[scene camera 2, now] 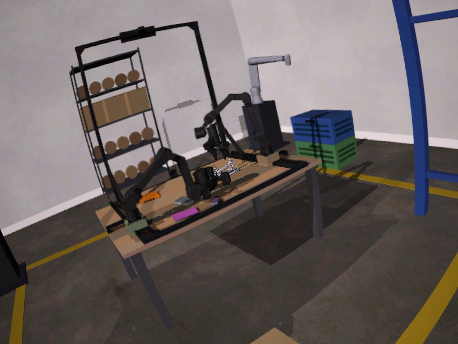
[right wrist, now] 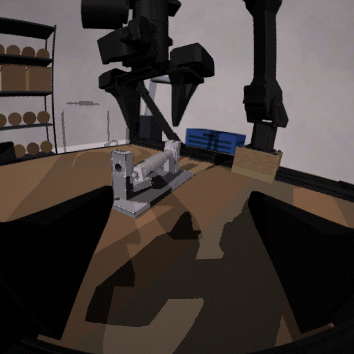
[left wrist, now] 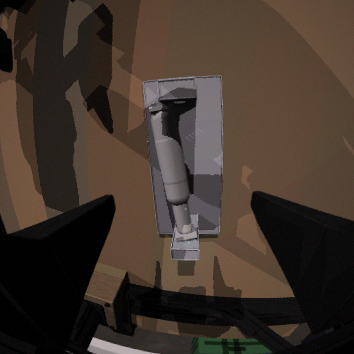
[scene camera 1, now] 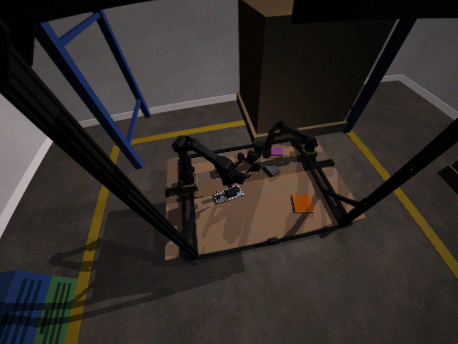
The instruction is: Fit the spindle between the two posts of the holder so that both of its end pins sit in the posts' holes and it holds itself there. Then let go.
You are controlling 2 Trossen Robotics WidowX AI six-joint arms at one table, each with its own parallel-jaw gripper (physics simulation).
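Pixels of known places: left gripper, fingertip midpoint: (scene camera 2: 220,159) (right wrist: 150,127) (left wrist: 183,200) (scene camera 1: 228,187); right gripper, fingertip midpoint: (scene camera 2: 218,173) (right wrist: 182,195) (left wrist: 34,34) (scene camera 1: 241,169); left arm's base, link origin: (scene camera 2: 267,153) (right wrist: 260,148) (left wrist: 86,308) (scene camera 1: 189,180); right arm's base, link origin: (scene camera 2: 134,219) (scene camera 1: 309,148).
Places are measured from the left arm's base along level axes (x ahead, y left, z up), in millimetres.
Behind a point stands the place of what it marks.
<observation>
The light grey holder (left wrist: 209,150) @(x 271, y -138, z -55 mm) (right wrist: 131,207) @(x 328, y -67, z -55 mm) (scene camera 1: 228,195) stands on the table with its two posts upright. The pale spindle (left wrist: 172,165) @(x 261, y -105, z -7 mm) (right wrist: 151,165) @(x 279, y -85, z -15 mm) lies skewed between the posts. In the left wrist view its upper end is beside the upper post (left wrist: 177,90) @(x 317, y -102, z 7 mm), off to the left; its lower end is at the lower post (left wrist: 185,254) @(x 184, y -131, z 7 mm), where the pin's seating is unclear. In the right wrist view the near post (right wrist: 121,180) @(x 323, y -93, z -29 mm) shows an empty hole, with the spindle's near pin beside it. My left gripper (left wrist: 183,200) @(x 253, y -118, z 34 mm) (right wrist: 150,127) @(x 253, y -118, z 34 mm) is open above the holder. My right gripper (right wrist: 182,195) @(x 359, y 29, z 9 mm) is open and empty, away from it.
An orange block (scene camera 1: 303,204) @(x 708, y -266, z -54 mm) (scene camera 2: 150,196) @(x 702, y -242, z -54 mm), a purple block (scene camera 1: 276,151) @(x 665, y 194, z -53 mm) (scene camera 2: 185,215) @(x 664, y 225, z -53 mm) and a flat grey piece (scene camera 1: 271,170) @(x 577, y 21, z -48 mm) (scene camera 2: 184,201) @(x 599, y 66, z -48 mm) lie on the table. A wooden block (right wrist: 256,164) @(x 50, y 8, z -30 mm) sits under the left arm's base. Black rails edge the table.
</observation>
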